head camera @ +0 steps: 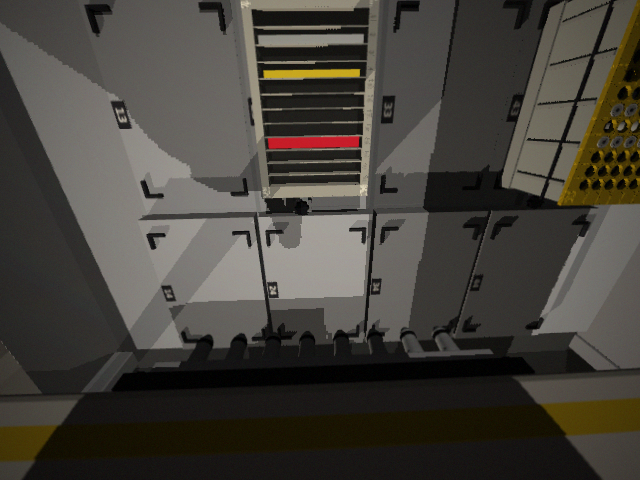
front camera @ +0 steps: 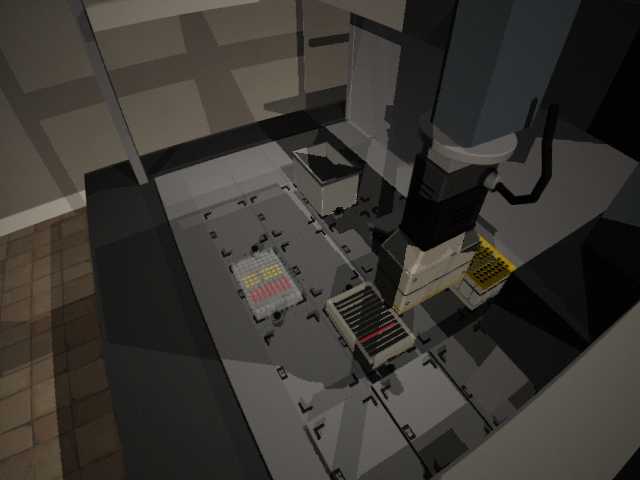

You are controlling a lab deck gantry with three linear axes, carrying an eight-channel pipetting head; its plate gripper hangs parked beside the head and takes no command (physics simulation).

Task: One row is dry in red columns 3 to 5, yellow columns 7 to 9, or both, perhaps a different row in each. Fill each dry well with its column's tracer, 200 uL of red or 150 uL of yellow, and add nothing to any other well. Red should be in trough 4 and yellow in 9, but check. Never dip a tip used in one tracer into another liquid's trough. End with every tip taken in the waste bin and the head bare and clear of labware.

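The well plate [front camera: 273, 305] lies at left in the front view. Its red columns look full; one row is missing across its yellow columns. The trough rack [front camera: 393, 355] [head camera: 315, 191] holds red liquid [front camera: 377, 333] [head camera: 313, 142] in the fourth trough from the bottom in the head view, yellow liquid [head camera: 311, 73] in the ninth and pale liquid [head camera: 310, 38] in the eleventh. The pipetting head [front camera: 431, 273] hangs between the trough rack and the yellow tip rack [front camera: 484, 283] [head camera: 581, 198]. Its nozzles [head camera: 307, 341] show no tips. The plate gripper does not show.
The open beige waste bin [front camera: 308, 187] stands at the back of the deck. Some tip rack holes show pale or grey rings, others look dark. The head hides part of the tip rack in the front view. Deck position 24 [head camera: 315, 258] is in front of the trough rack.
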